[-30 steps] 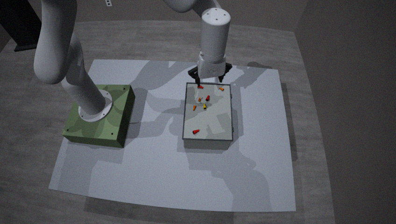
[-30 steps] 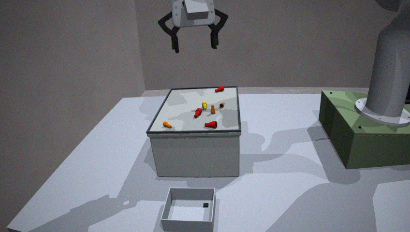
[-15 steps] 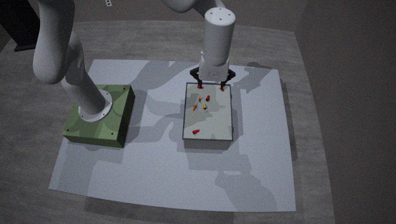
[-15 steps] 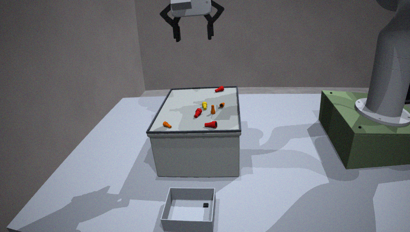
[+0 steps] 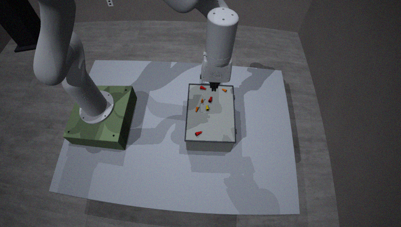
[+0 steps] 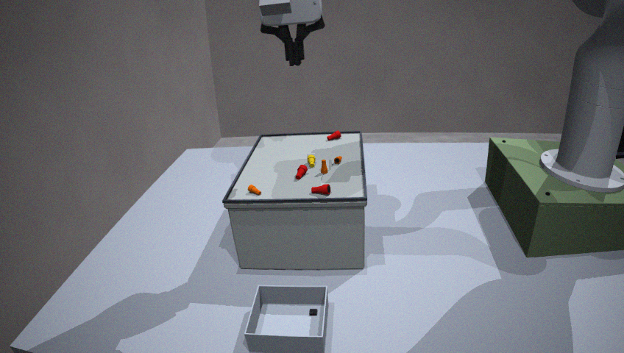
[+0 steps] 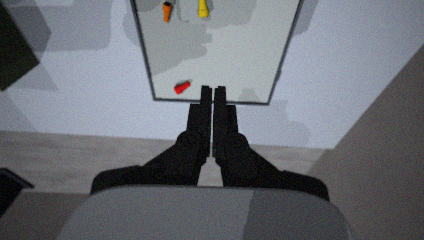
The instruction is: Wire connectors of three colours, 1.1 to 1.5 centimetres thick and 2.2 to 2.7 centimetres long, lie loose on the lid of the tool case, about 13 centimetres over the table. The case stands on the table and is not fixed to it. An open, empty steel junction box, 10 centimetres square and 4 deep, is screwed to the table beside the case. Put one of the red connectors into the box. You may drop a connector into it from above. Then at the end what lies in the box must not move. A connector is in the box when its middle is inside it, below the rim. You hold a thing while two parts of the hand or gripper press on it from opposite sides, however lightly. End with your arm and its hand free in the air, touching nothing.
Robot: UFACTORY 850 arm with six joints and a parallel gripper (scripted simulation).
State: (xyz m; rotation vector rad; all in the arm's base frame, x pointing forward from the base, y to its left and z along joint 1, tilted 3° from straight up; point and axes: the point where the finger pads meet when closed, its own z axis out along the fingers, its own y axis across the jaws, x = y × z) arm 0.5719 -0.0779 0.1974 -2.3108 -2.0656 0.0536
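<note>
Right now my hand is 190 mm above the yellow connector, 20 mm to the right of it and 10 mm past it. The rest, counted from my hand: tool case 230 mm below.
</note>
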